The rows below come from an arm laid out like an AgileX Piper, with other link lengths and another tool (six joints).
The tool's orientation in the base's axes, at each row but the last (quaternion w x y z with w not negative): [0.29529 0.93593 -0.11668 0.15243]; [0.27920 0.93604 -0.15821 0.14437]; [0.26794 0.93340 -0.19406 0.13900]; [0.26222 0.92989 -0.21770 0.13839]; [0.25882 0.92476 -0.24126 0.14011]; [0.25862 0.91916 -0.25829 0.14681]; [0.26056 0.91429 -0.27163 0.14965]
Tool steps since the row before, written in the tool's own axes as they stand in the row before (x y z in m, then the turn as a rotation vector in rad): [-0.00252 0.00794 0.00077 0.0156 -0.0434 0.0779]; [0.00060 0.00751 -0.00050 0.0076 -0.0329 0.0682]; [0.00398 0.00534 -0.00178 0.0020 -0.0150 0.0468]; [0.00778 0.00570 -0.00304 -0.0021 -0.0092 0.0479]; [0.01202 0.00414 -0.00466 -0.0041 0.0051 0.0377]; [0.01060 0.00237 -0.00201 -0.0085 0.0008 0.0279]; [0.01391 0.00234 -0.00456 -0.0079 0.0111 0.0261]
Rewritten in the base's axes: [-0.00462 -0.00647 0.00261 0.0447 -0.0132 -0.0776]; [-0.00238 -0.00581 0.00420 0.0317 -0.0143 -0.0677]; [0.00092 -0.00433 0.00529 0.0156 -0.0148 -0.0442]; [0.00359 -0.00530 0.00783 0.0094 -0.0185 -0.0442]; [0.00738 -0.00505 0.01017 -0.0010 -0.0229 -0.0306]; [0.00715 -0.00486 0.00688 -0.0036 -0.0126 -0.0261]; [0.00929 -0.00496 0.01044 -0.0093 -0.0192 -0.0203]
